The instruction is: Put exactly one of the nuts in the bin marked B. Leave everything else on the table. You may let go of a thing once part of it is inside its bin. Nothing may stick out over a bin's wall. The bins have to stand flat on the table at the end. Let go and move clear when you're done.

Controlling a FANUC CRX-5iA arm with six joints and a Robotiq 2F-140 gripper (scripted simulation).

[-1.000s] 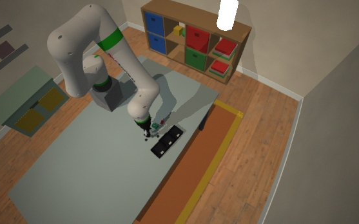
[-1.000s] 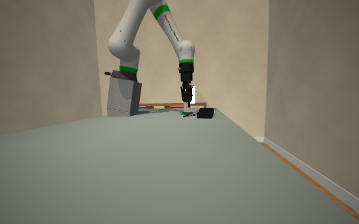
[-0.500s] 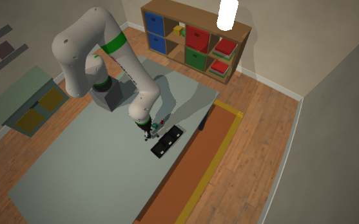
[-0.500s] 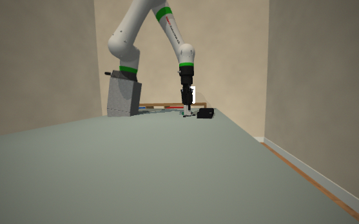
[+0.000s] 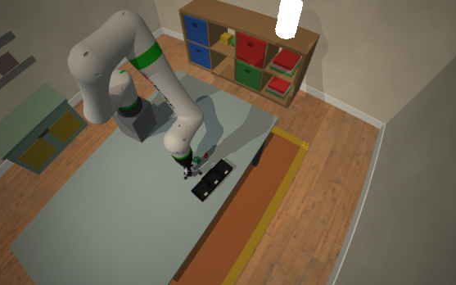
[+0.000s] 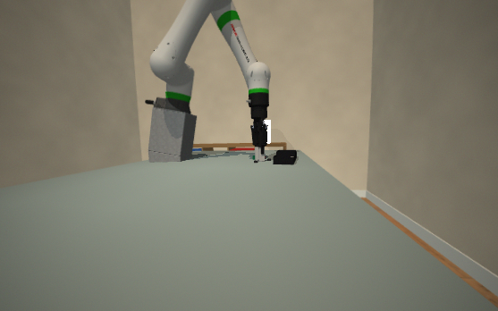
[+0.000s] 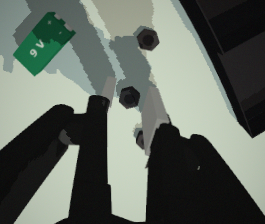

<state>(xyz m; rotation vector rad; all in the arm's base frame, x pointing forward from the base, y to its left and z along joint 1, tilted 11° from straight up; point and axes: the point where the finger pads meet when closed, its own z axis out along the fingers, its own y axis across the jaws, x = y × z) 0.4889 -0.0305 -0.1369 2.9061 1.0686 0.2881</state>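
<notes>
The green part lies 20 mm behind my hand, 80 mm to the left of it and 30 mm below it. The rest, counted from my hand: small red part: 10 mm behind, 150 mm to the left, 30 mm below.
</notes>
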